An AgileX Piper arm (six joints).
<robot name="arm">
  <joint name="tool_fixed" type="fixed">
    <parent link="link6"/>
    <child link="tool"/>
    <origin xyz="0 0 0" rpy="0 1.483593 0"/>
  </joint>
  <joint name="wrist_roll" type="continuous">
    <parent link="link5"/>
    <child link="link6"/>
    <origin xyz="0.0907 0 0.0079"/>
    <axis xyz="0.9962 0 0.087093"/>
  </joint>
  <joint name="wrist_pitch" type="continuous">
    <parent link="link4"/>
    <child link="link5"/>
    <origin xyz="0 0 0"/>
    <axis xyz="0 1 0"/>
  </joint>
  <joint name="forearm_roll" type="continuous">
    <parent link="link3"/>
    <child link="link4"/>
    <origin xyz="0.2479 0 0.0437"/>
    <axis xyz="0.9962 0 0.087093"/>
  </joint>
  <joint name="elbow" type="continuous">
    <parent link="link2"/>
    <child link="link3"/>
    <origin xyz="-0.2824 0 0.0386"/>
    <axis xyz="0 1 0"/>
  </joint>
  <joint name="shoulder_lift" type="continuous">
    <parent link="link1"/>
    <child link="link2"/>
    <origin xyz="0 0 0"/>
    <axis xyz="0 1 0"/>
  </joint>
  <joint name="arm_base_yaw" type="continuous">
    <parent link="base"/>
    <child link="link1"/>
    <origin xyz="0 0 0.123"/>
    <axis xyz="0 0 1"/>
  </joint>
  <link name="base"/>
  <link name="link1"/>
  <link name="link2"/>
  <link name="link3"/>
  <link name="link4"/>
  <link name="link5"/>
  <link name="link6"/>
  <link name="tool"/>
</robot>
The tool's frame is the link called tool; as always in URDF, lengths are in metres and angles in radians. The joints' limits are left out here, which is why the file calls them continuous.
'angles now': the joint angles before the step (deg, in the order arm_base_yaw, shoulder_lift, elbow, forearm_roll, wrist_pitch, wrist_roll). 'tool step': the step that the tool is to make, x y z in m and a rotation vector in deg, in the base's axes. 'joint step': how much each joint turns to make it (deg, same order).
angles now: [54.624, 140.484, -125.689, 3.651, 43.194, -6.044]
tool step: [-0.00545, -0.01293, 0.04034, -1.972, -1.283, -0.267]
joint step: [0.000, -4.832, -0.038, -2.878, 5.708, 1.064]
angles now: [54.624, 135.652, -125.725, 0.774, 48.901, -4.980]
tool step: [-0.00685, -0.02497, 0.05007, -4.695, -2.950, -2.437]
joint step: [0.001, -6.252, -0.083, -6.720, 8.557, 2.761]
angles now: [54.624, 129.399, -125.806, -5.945, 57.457, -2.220]
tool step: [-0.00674, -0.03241, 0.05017, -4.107, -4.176, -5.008]
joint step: [-0.181, -6.518, 0.262, -7.839, 7.808, 3.489]
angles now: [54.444, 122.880, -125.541, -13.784, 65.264, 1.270]
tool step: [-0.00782, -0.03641, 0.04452, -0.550, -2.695, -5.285]
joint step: [-1.029, -6.935, 1.814, -4.252, 4.851, 2.715]
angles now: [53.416, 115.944, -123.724, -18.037, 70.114, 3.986]
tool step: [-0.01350, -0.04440, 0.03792, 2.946, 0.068, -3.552]
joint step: [-2.412, -9.078, 5.506, 1.128, 1.698, 1.177]
